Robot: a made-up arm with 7 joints. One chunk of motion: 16 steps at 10 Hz.
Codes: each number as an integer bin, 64 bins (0 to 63) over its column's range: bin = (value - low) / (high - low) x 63, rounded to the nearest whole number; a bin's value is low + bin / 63 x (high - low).
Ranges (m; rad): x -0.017..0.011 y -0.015..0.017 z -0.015..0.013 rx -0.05..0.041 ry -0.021..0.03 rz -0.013..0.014
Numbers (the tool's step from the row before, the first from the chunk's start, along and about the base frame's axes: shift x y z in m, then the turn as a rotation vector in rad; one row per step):
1: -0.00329 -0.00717 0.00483 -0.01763 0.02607 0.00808
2: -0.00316 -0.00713 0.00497 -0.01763 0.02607 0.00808
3: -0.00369 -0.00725 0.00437 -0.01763 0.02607 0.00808
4: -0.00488 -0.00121 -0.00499 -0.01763 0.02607 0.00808
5: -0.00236 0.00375 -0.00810 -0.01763 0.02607 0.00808
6: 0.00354 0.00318 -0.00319 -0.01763 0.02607 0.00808
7: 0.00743 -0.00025 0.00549 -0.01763 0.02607 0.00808
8: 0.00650 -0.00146 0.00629 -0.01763 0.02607 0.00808
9: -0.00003 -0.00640 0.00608 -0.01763 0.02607 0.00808
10: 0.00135 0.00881 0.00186 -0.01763 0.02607 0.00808
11: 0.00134 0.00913 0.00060 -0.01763 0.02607 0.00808
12: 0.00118 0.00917 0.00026 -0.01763 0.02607 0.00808
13: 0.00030 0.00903 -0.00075 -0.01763 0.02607 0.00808
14: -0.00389 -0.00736 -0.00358 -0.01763 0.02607 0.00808
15: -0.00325 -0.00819 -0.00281 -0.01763 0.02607 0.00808
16: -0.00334 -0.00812 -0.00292 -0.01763 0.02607 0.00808
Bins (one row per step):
1: 31 15 45 22 58 49
2: 31 15 45 22 58 49
3: 30 15 44 22 58 49
4: 27 27 23 22 58 49
5: 33 37 16 22 58 49
6: 46 36 27 22 58 49
7: 55 29 46 22 58 49
8: 53 27 48 22 58 49
9: 38 17 47 22 58 49
10: 41 47 38 22 58 49
11: 41 48 35 22 58 49
12: 41 48 34 22 58 49
13: 39 47 32 22 58 49
14: 29 15 26 22 58 49
15: 31 13 27 22 58 49
16: 31 14 27 22 58 49

